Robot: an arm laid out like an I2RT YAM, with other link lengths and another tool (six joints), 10 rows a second.
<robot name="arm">
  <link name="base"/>
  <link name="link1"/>
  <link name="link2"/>
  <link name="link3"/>
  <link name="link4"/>
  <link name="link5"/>
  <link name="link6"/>
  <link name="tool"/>
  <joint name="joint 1" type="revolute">
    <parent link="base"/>
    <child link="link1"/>
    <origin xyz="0 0 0.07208" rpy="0 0 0"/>
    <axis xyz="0 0 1"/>
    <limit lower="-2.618" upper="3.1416"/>
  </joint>
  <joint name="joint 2" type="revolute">
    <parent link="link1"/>
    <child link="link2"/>
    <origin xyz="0.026 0.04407 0.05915" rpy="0 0 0"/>
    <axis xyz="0 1 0"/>
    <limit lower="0" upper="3.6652"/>
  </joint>
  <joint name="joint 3" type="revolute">
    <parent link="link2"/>
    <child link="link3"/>
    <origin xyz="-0.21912 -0.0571 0" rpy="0 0 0"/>
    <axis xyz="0 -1 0"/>
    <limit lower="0" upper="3.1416"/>
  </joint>
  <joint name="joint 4" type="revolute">
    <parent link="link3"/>
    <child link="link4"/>
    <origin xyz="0.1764 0.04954 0.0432" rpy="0 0 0"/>
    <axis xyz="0 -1 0"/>
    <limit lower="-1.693" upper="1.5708"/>
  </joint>
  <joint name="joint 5" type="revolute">
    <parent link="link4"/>
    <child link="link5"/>
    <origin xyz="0.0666 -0.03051 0.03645" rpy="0 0 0"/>
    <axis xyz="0 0 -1"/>
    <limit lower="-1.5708" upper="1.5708"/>
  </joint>
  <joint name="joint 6" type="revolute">
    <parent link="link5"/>
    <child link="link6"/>
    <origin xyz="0.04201 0 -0.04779" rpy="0 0 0"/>
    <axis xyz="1 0 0"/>
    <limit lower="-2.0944" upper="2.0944"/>
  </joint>
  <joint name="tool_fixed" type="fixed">
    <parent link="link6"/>
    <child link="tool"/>
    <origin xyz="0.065 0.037 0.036" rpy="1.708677 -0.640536 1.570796"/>
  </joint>
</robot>
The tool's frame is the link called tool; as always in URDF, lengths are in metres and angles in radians.
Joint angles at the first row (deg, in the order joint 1, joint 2, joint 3, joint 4, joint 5, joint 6):
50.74, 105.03, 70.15, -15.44, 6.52, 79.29
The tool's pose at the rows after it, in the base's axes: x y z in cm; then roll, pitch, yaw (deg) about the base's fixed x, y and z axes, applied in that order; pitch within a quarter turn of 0, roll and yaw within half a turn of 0:
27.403, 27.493, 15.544, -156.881, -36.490, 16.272
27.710, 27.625, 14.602, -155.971, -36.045, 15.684
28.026, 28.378, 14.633, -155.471, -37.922, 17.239
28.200, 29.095, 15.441, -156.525, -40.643, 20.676
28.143, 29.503, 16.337, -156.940, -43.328, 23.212
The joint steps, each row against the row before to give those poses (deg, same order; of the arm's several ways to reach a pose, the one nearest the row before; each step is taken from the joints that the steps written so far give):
-0.66, 1.75, -0.67, 1.51, -0.72, 0.73
-0.44, 1.68, -0.74, 2.43, -0.91, 0.23
-0.03, 1.22, 0.20, 2.96, -0.67, -1.89
0.03, 0.03, 0.76, 1.44, -0.27, -3.45
0.01, -0.87, -0.42, 1.96, -0.47, -2.68

